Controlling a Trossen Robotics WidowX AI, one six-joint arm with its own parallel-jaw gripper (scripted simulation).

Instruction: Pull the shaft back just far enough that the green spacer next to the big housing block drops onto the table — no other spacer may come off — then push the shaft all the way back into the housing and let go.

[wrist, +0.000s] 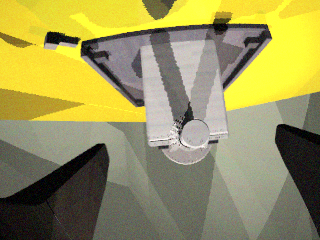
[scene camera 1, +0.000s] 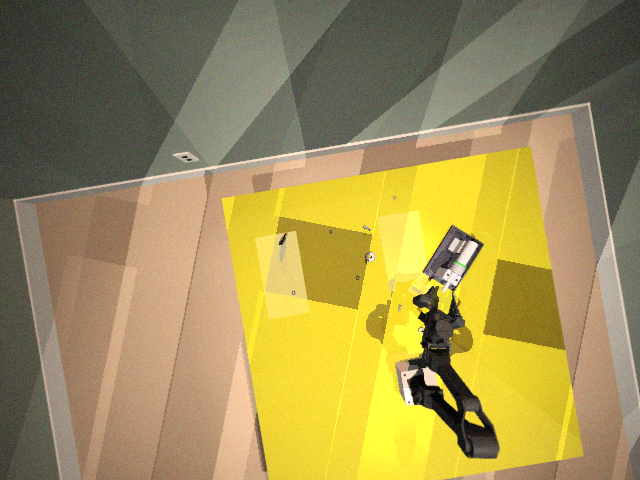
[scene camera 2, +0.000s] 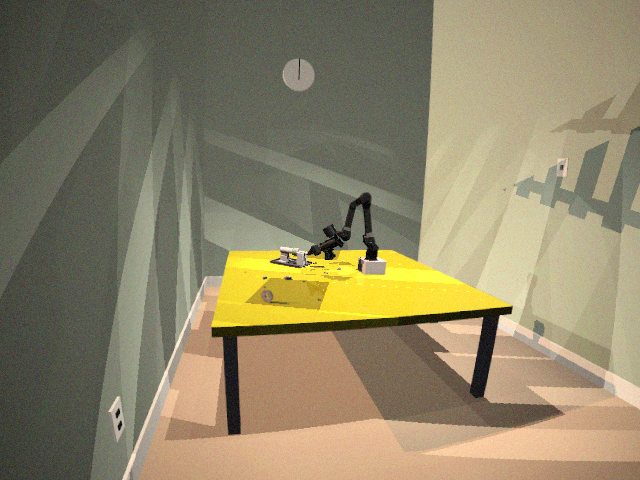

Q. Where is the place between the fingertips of my gripper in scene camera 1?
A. At 443,292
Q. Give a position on a housing block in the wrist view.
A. At 179,74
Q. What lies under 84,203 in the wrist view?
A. My gripper.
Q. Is my gripper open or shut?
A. Open.
